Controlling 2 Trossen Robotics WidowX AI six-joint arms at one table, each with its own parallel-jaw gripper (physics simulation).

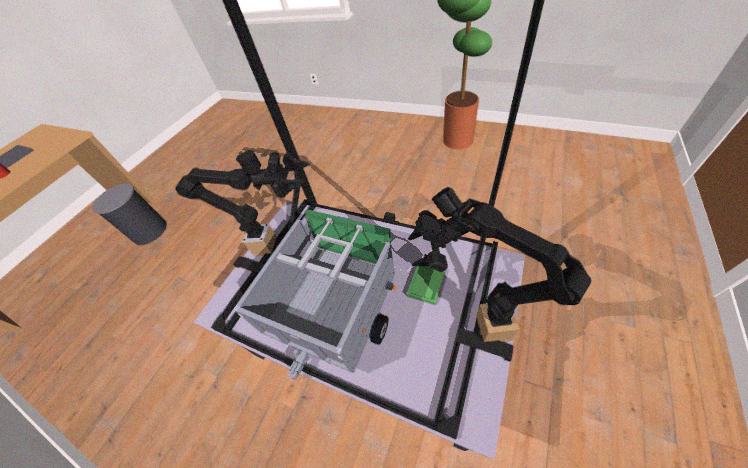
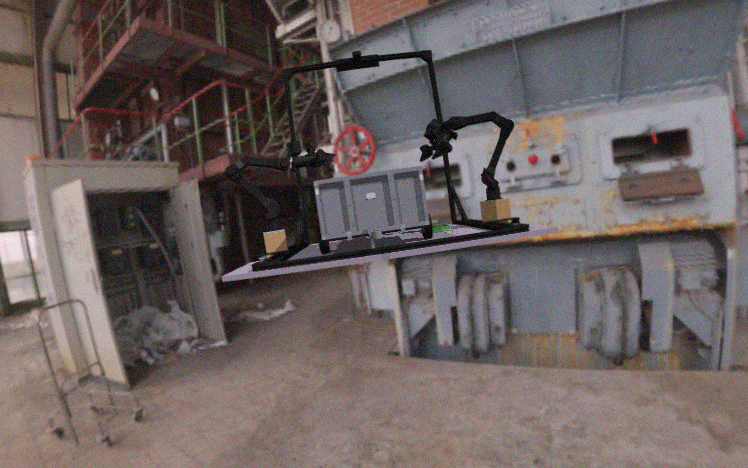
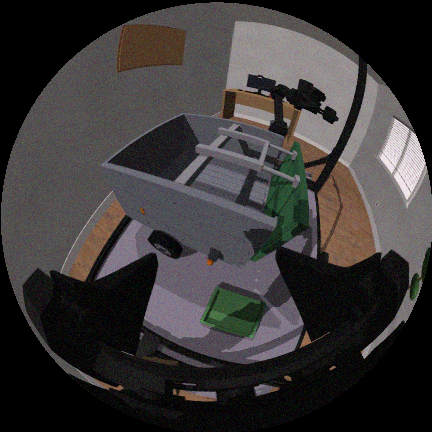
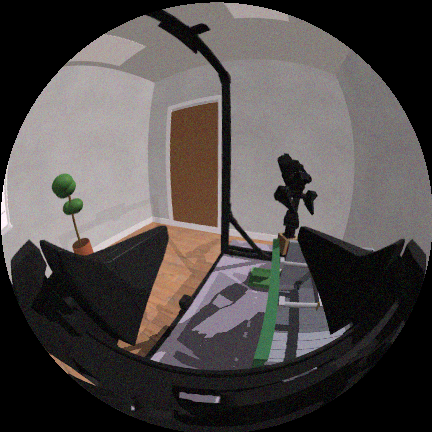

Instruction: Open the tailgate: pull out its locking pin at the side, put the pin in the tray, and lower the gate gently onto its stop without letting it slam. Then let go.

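Places are measured from the left arm's base along level axes (x ahead, y left, z up), in centimetres.
Pixels of known places: left gripper, fingertip midpoint: (image 1: 410,252) (image 2: 426,160) (image 3: 217,257) (image 4: 303,213); right gripper, fingertip midpoint: (image 1: 306,172) (image 2: 333,156) (image 3: 327,112) (image 4: 236,233); left arm's base, link origin: (image 1: 499,316) (image 2: 494,199) (image 4: 288,235); right arm's base, link origin: (image 1: 255,232) (image 2: 273,230).
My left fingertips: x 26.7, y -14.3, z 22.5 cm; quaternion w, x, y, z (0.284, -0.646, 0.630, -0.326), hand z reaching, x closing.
For each thing: its top centre in the pictures, then the offset to it from my left fingertips.
- small orange-tipped part, top centre: (image 3: 216,247) (image 1: 385,283) dx +9.8, dy -2.4, dz -21.7 cm
- green tray, top centre: (image 3: 234,313) (image 1: 426,281) (image 4: 266,276) (image 2: 436,226) dx -6.2, dy -7.0, dz -31.9 cm
- wheel, top centre: (image 3: 160,236) (image 1: 377,323) dx +13.7, dy +11.6, dz -23.7 cm
- drawbar, top centre: (image 1: 295,365) dx +42.7, dy +22.5, dz -25.9 cm
The green tailgate (image 1: 375,241) (image 3: 295,210) (image 4: 270,310) stands upright at the back end of the grey trailer (image 1: 286,275) (image 2: 370,201) (image 3: 180,205). A small orange-tipped part (image 1: 393,287) (image 3: 210,262) sits at a dark bracket low on the trailer's side, near the gate; I cannot tell if it is the locking pin. The green tray (image 1: 424,286) (image 3: 232,312) (image 4: 259,276) lies beside the trailer, partly shadowed, with no pin visible in it. My left gripper (image 1: 413,252) (image 2: 423,154) (image 3: 217,257) is open and empty above the tray's side of the trailer. My right gripper (image 1: 297,177) (image 4: 236,233) is open and empty, beyond the gate's far corner.
White bars (image 1: 343,254) (image 3: 232,156) lie over the trailer bed and reach towards the gate. A wheel (image 1: 378,328) (image 3: 165,244) is on the tray side. Black frame posts (image 1: 515,104) (image 3: 352,120) (image 4: 226,165) rise at the table's back corners. A drawbar (image 1: 297,363) points frontward.
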